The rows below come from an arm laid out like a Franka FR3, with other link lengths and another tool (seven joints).
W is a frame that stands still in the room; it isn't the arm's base.
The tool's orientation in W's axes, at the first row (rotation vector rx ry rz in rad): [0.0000 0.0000 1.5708]
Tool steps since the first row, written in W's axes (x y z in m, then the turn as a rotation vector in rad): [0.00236 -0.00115 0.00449 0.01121 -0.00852 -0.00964]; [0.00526 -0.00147 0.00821 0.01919 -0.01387 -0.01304]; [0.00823 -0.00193 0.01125 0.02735 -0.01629 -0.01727]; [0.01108 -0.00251 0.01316 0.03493 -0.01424 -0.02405]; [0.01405 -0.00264 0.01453 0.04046 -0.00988 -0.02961]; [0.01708 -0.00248 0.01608 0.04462 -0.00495 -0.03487]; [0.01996 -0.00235 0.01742 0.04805 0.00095 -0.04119]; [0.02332 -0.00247 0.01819 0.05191 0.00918 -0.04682]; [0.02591 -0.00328 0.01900 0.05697 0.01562 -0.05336]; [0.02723 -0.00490 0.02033 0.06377 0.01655 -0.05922]
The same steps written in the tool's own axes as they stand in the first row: [-0.00115 -0.00236 0.00449 -0.00852 -0.01121 -0.00964]; [-0.00147 -0.00526 0.00821 -0.01387 -0.01919 -0.01304]; [-0.00193 -0.00823 0.01125 -0.01629 -0.02735 -0.01727]; [-0.00251 -0.01108 0.01316 -0.01424 -0.03493 -0.02405]; [-0.00264 -0.01405 0.01453 -0.00988 -0.04046 -0.02961]; [-0.00248 -0.01708 0.01608 -0.00495 -0.04462 -0.03487]; [-0.00235 -0.01996 0.01742 0.00095 -0.04805 -0.04119]; [-0.00247 -0.02332 0.01819 0.00918 -0.05191 -0.04682]; [-0.00328 -0.02591 0.01900 0.01562 -0.05697 -0.05336]; [-0.00490 -0.02723 0.02033 0.01655 -0.06377 -0.05922]
